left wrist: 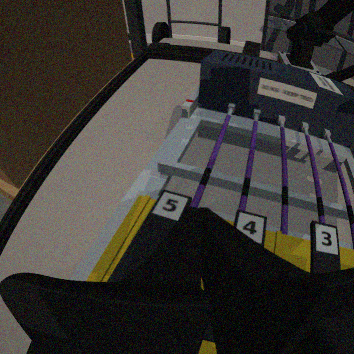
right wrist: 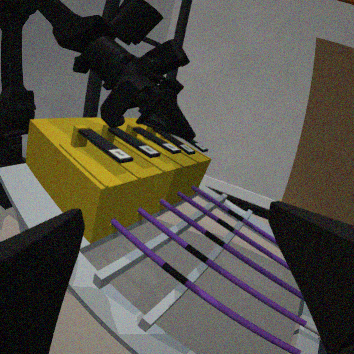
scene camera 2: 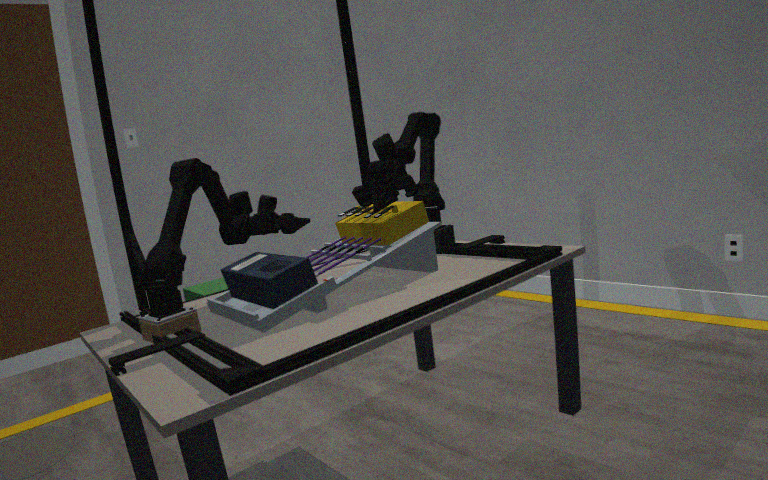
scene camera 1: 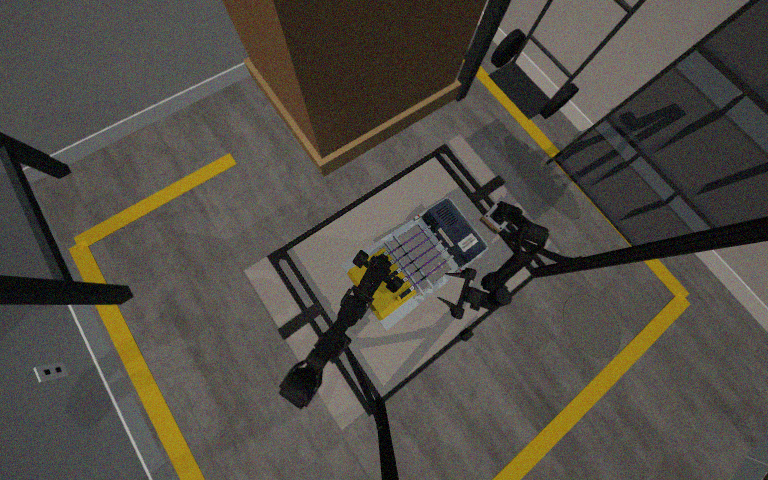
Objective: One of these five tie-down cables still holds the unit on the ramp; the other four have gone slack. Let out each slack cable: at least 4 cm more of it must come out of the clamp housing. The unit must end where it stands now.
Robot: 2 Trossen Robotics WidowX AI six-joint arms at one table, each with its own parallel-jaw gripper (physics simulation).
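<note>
A yellow clamp housing [scene camera 1: 387, 302] [scene camera 2: 401, 224] [left wrist: 291, 249] [right wrist: 70, 172] sits at the top of a grey ramp [scene camera 2: 411, 250] [left wrist: 168, 140] [right wrist: 21, 197]. Five purple cables [scene camera 1: 415, 254] [scene camera 2: 344, 250] [left wrist: 249, 161] [right wrist: 140, 241] run from it down to a dark blue unit [scene camera 1: 455, 230] [scene camera 2: 268, 278] [left wrist: 281, 91]. Black levers marked 5 [left wrist: 170, 205], 4 [left wrist: 250, 227] and 3 [left wrist: 326, 239] lie on the housing. My left gripper [scene camera 1: 392, 278] [scene camera 2: 373, 207] [left wrist: 195, 216] [right wrist: 192, 138] is shut and empty, its tips down on the housing top between levers 5 and 4. My right gripper [scene camera 1: 455, 288] [scene camera 2: 296, 221] [right wrist: 177, 216] is open and empty, hovering beside the cables.
A tall brown crate [scene camera 1: 358, 71] [left wrist: 53, 70] [right wrist: 326, 140] stands behind the table. A black frame [scene camera 1: 358, 200] [scene camera 2: 411, 319] borders the table top. A hand truck [scene camera 1: 534, 71] stands at the back right. A green pad [scene camera 2: 203, 288] lies behind the unit.
</note>
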